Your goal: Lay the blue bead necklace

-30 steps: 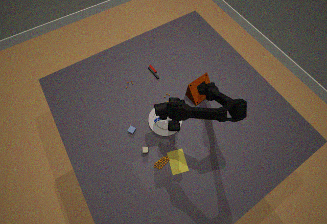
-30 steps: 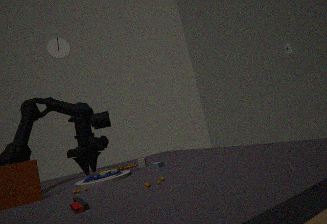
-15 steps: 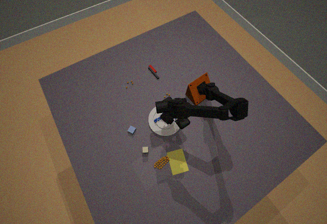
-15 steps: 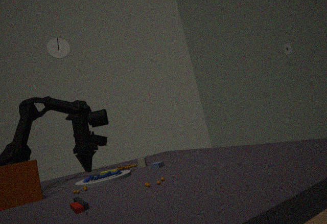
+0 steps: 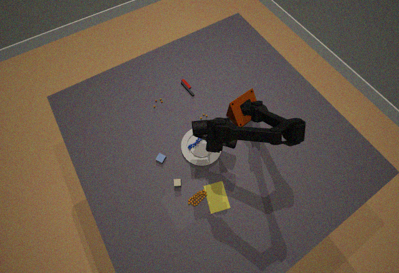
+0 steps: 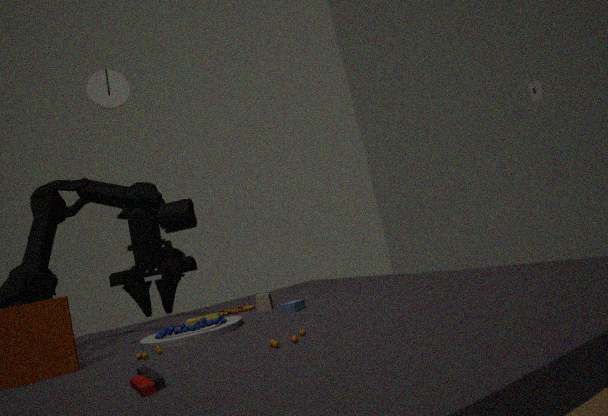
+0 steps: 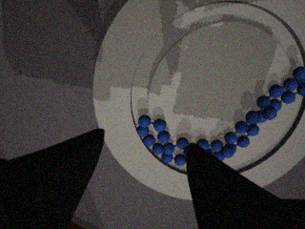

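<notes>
The round white bead board is 50 mm ahead of my gripper tip, 30 mm to the right of it and 40 mm below it. Round my gripper tip: cream cube (250 mm ahead, 40 mm to the left, 30 mm below); then yellow sheet (140 mm ahead, 190 mm to the left, 50 mm below); then light blue cube (240 mm ahead, 100 mm to the right, 40 mm below).
</notes>
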